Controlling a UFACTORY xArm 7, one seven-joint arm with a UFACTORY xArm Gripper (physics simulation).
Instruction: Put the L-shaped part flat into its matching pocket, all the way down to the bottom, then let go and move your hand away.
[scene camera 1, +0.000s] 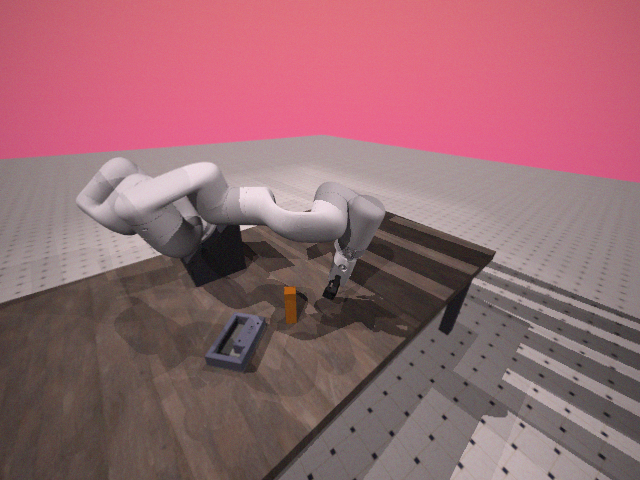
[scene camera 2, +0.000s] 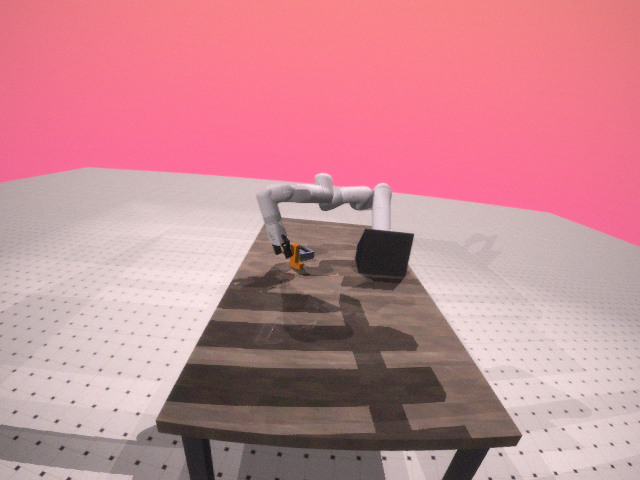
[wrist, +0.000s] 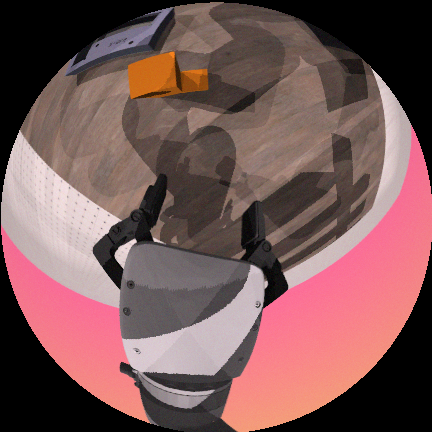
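Pixels of known places: gripper, fingertip midpoint: (scene camera 1: 331, 284) (scene camera 2: 284, 255) (wrist: 208, 195); arm's base, link origin: (scene camera 1: 204, 228) (scene camera 2: 381, 239).
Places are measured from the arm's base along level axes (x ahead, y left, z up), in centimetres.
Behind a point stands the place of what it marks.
The orange L-shaped part (scene camera 1: 290, 305) {x 41.9, y 11.3, z -8.2 cm} (scene camera 2: 295, 255) {x 40.0, y 13.6, z -8.9 cm} (wrist: 154, 76) {x 40.5, y 12.4, z -4.2 cm} stands upright on the table, its long leg up and its short foot on the table top. The blue-grey pocket block (scene camera 1: 253, 334) {x 42.7, y 0.2, z -11.6 cm} (scene camera 2: 308, 255) {x 35.2, y 1.2, z -13.0 cm} (wrist: 120, 42) lies flat beside it, with the L-shaped pocket open at the top; the wrist view cuts it off at the upper left edge. My gripper (scene camera 1: 331, 295) {x 43.4, y 23.8, z -5.5 cm} (scene camera 2: 281, 253) {x 43.4, y 23.8, z -5.5 cm} (wrist: 208, 195) {x 43.4, y 23.8, z -5.5 cm} is open and empty. It hangs above the table beside the part, apart from it, on the side away from the block in scene camera 1.
The wooden table (scene camera 1: 129, 413) {x 44.3, y -26.4, z -15.2 cm} (scene camera 2: 310, 428) {x 20.8, y 98.0, z -15.2 cm} carries everything. The black base block (scene camera 1: 219, 258) {x 10.1, y 1.1, z -7.2 cm} (scene camera 2: 385, 253) {x -2.0, y 8.7, z -3.8 cm} of the arm stands at one side of the table. A table edge runs past the gripper's side, with the tiled floor beyond it.
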